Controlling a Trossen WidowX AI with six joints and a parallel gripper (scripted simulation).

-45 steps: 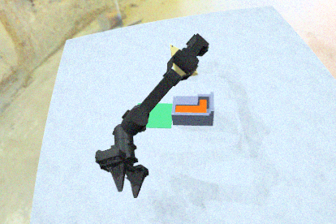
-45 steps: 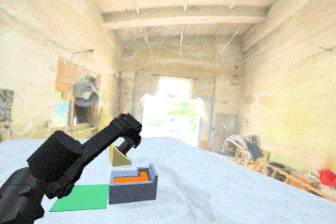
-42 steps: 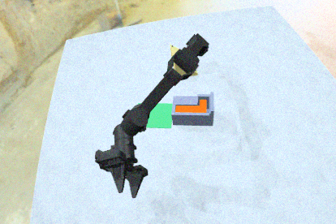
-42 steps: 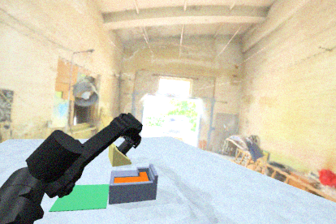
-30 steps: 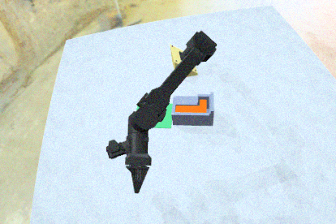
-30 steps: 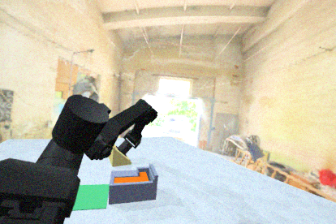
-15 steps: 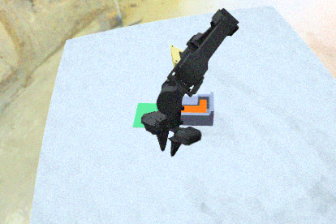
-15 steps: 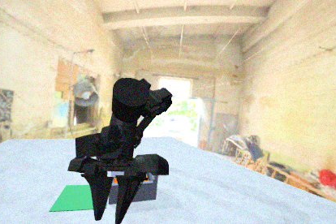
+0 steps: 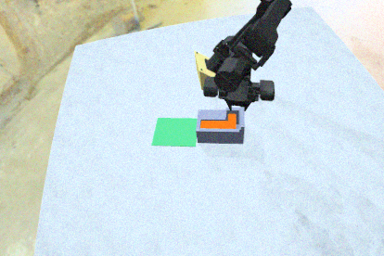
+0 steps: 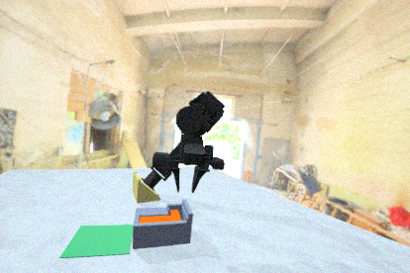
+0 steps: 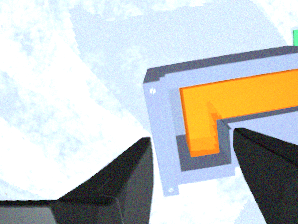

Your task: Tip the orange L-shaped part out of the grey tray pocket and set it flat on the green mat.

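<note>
Right now the orange L-shaped part is 30 mm behind my gripper tip, 40 mm to the right of it and 90 mm below it. Also, from my gripper tip: green mat (70 mm behind, 200 mm to the right, 160 mm below).
</note>
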